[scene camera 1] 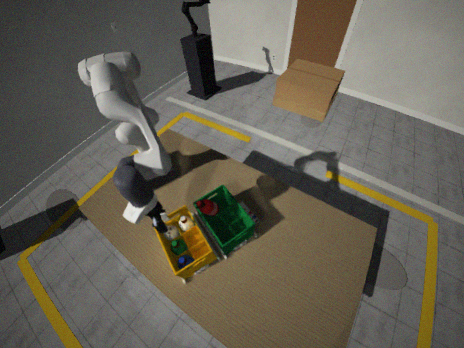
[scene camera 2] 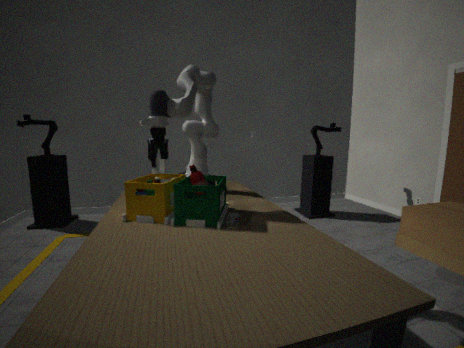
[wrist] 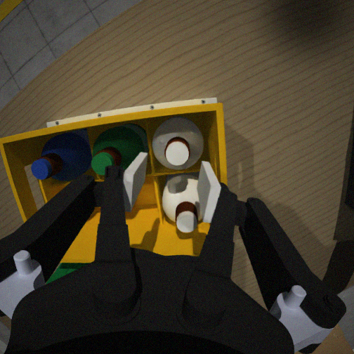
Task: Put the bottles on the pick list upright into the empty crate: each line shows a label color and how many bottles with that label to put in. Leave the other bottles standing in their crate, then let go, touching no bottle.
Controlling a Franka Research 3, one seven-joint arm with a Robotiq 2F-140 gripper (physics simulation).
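Observation:
The yellow crate (scene camera 1: 198,265) (scene camera 2: 150,201) (wrist: 112,116) holds a blue bottle (scene camera 1: 184,261) (wrist: 72,157), a green bottle (scene camera 1: 177,247) (wrist: 125,142) and two white-capped bottles: a greyish one (scene camera 1: 172,232) (wrist: 175,129) in the corner and a white one (scene camera 1: 185,223) (wrist: 175,206) beside it. A red bottle (scene camera 1: 207,207) (scene camera 2: 197,177) is in an end compartment of the green crate (scene camera 1: 242,241) (scene camera 2: 192,211) (wrist: 67,270); it looks tilted in scene camera 2. My gripper (scene camera 1: 160,229) (scene camera 2: 158,168) (wrist: 172,170) is open and empty, above the white-capped end of the yellow crate. No pick-list text is readable.
The crates stand side by side on the wooden table (scene camera 1: 300,265) (scene camera 2: 215,280). The yellow crate's walls and dividers lie below my fingers. A cardboard box (scene camera 1: 307,92) and a black pedestal (scene camera 1: 199,65) stand away from the table.

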